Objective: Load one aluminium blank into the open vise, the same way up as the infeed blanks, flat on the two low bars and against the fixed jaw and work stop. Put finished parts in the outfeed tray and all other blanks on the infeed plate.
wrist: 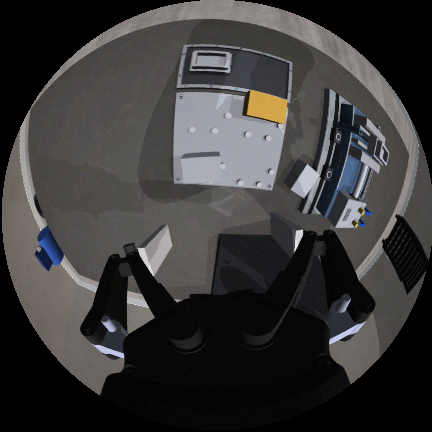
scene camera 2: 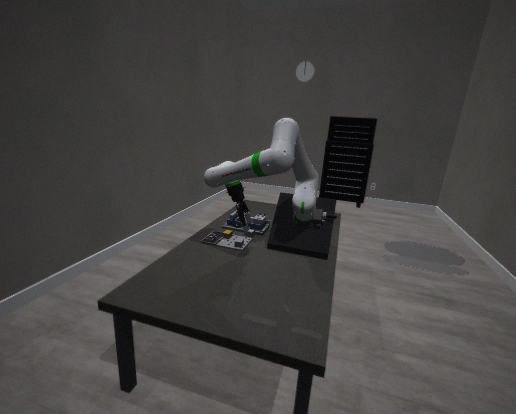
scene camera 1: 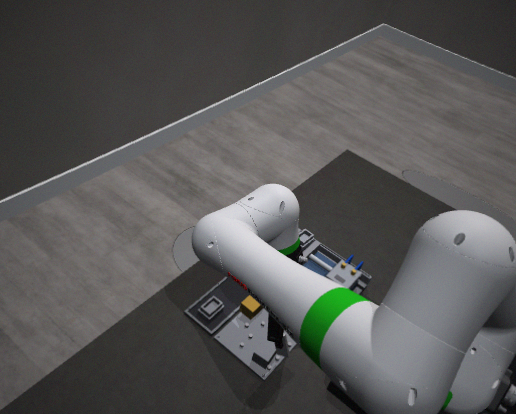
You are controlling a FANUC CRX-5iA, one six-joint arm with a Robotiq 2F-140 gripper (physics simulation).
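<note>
My gripper is open and empty, above the table; the arm partly hides it in scene camera 1. The infeed plate bears an aluminium blank and a yellow block. Another aluminium blank sits off the plate, turned, close to the base of the vise. A pocketed part shows at the vise's far side; its exact seat is unclear. Another pocketed part lies in the outfeed tray.
The outfeed tray adjoins the infeed plate. Small pegs stand up from the plate. The vise's end block carries brass fittings and blue hoses. The arm's black base plate lies right of the fixtures. A black slatted rack stands behind.
</note>
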